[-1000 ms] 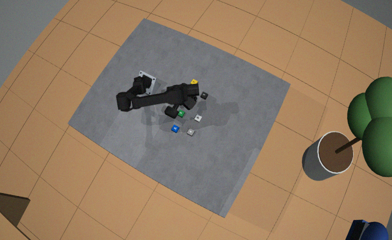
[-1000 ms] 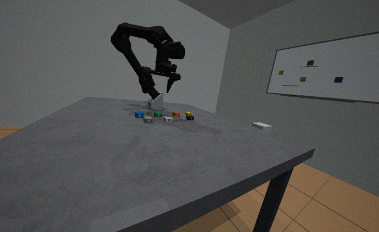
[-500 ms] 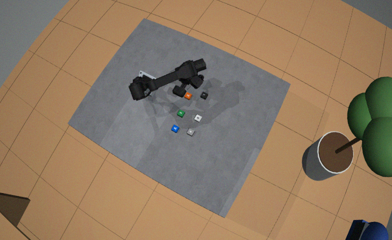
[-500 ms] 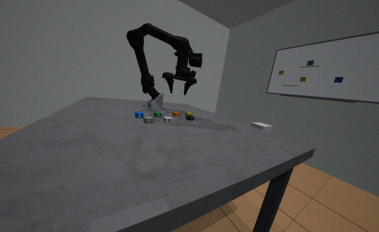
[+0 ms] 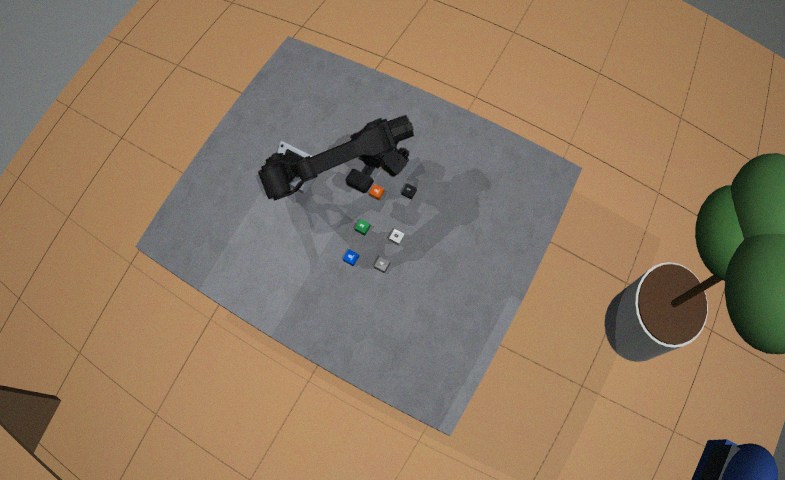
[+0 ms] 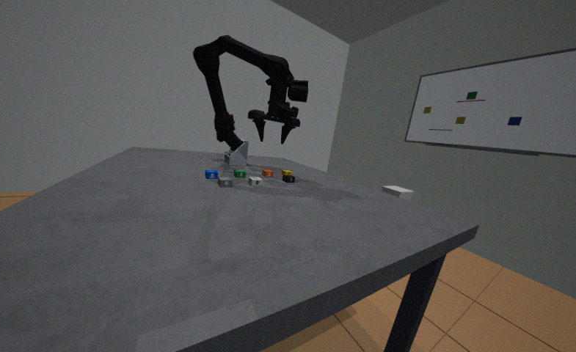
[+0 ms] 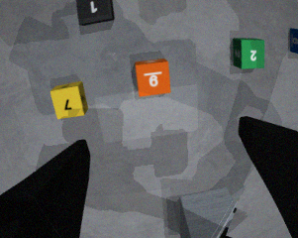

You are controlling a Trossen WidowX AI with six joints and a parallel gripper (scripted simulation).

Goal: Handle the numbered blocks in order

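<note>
The white block marked 0 lies 120 mm ahead of my gripper tip, 110 mm below it and 90 mm to the right of it. From my gripper tip the other things lie so: black block: 110 mm below, 80 mm ahead, 40 mm to the left; then orange block: 110 mm below; then yellow block: 110 mm below, 90 mm to the left, 10 mm behind.
</note>
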